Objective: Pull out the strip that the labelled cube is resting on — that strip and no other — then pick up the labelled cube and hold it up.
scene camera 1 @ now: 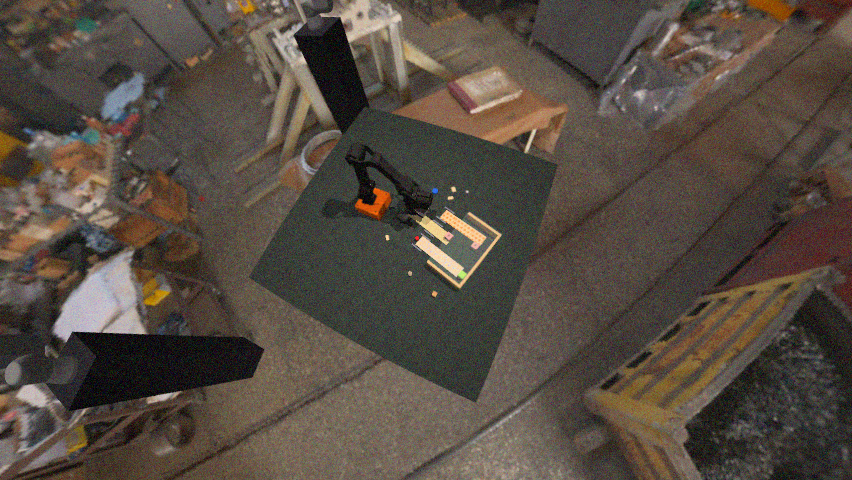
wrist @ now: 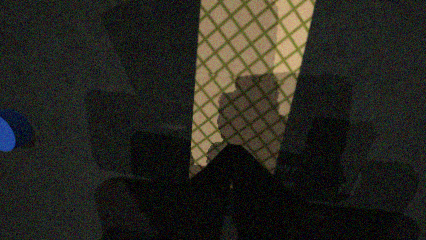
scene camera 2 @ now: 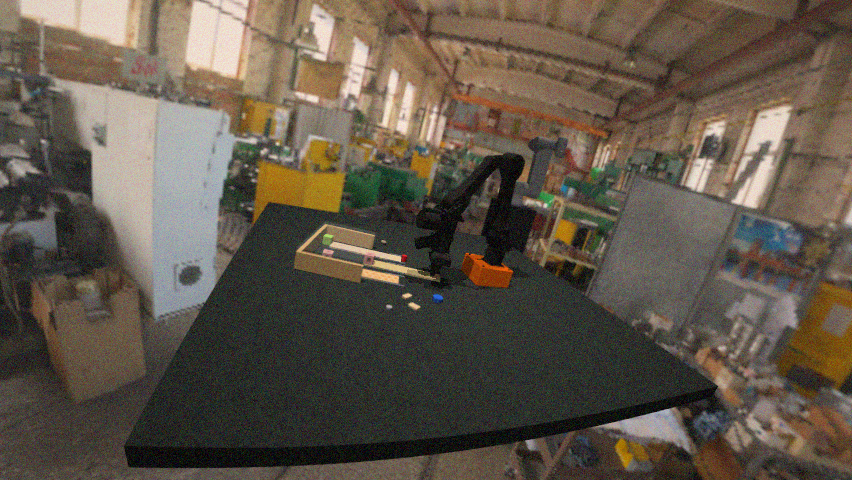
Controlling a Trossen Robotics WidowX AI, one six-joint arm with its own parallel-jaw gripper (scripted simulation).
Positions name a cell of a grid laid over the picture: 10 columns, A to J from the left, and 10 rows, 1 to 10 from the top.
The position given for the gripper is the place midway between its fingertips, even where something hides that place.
Observation:
In view: the gripper (scene camera 2: F6) and a strip (wrist: F3).
The gripper is seen too in the wrist view (wrist: F7).

